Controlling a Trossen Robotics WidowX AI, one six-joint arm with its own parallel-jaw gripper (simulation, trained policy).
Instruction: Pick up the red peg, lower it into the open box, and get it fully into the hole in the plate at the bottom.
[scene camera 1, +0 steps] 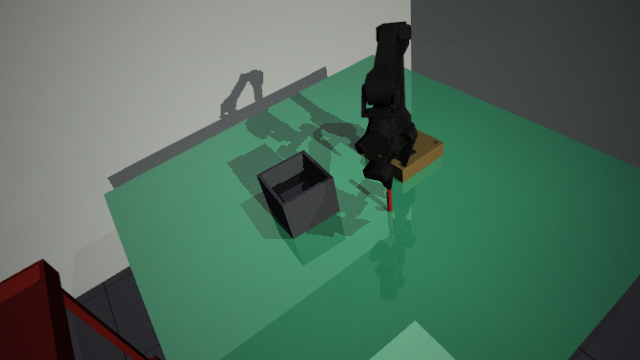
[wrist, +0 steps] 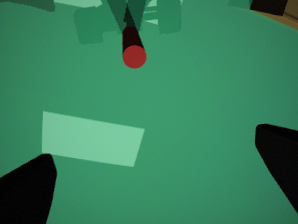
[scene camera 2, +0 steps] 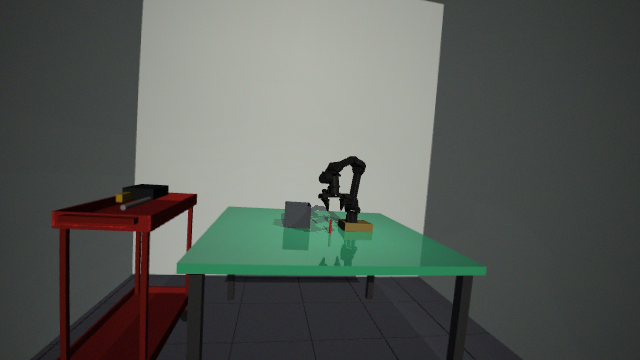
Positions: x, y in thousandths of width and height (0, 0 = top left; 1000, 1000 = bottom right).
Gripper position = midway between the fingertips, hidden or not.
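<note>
There is a dark grey box (scene camera 1: 479, 585) that I can see, though in the wrist view the box is out of frame. As for my gripper (scene camera 1: 621, 493), I see it there, and I see it again in the wrist view (wrist: 525, 672).
</note>
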